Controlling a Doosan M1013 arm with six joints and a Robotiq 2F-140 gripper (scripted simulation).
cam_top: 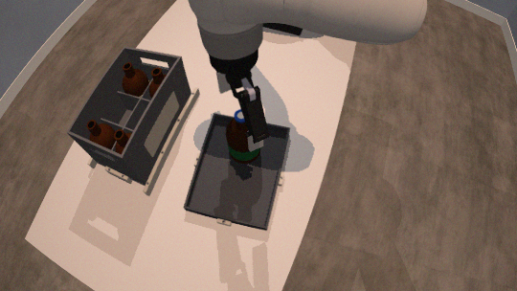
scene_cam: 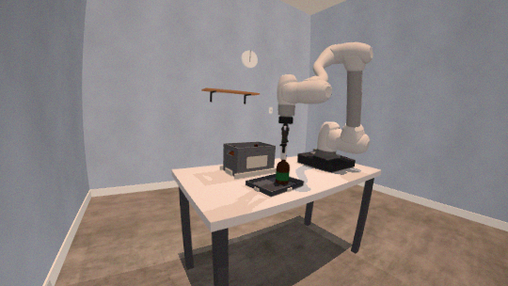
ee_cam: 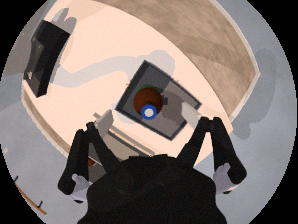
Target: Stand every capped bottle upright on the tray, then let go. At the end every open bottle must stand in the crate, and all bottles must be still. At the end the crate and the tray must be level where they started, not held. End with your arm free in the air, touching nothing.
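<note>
Right now my hand is 8 cm above the bottle. From my hand the other things lie so: dark tray 5 cm ahead, 1 cm to the left, 15 cm below; dark grey crate 5 cm ahead, 28 cm to the right, 8 cm below.
</note>
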